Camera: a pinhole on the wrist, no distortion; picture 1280 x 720 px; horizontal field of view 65.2 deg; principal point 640.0 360.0 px. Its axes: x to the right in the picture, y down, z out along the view. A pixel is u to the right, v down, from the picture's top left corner.
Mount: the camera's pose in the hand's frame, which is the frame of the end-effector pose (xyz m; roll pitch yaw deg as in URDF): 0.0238 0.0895 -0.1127 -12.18 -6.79 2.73
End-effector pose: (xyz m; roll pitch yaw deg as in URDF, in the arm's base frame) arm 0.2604 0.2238 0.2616 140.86 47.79 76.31
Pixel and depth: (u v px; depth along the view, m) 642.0 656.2 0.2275
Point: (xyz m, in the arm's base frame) 0.4790 0.2082 0.3025
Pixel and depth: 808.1 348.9 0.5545
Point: 0.6511 -0.0009 0.0844
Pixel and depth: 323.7 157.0 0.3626
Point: 0.4291 -0.0107 0.2718
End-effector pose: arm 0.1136 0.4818 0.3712 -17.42 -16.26 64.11
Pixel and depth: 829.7 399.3 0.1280
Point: 0.0216 0.5677 0.3573
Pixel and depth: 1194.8 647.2 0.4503
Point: -0.1866 0.7866 0.6380
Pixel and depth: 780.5 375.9 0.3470
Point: -0.1011 0.5642 0.5403
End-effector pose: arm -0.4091 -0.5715 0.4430 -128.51 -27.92 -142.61
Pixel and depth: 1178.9 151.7 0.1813
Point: -0.5214 -0.6648 0.3784
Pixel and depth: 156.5 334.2 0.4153
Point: -0.2878 -0.6223 0.0817
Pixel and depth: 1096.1 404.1 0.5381
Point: -0.6003 -0.9607 0.1353
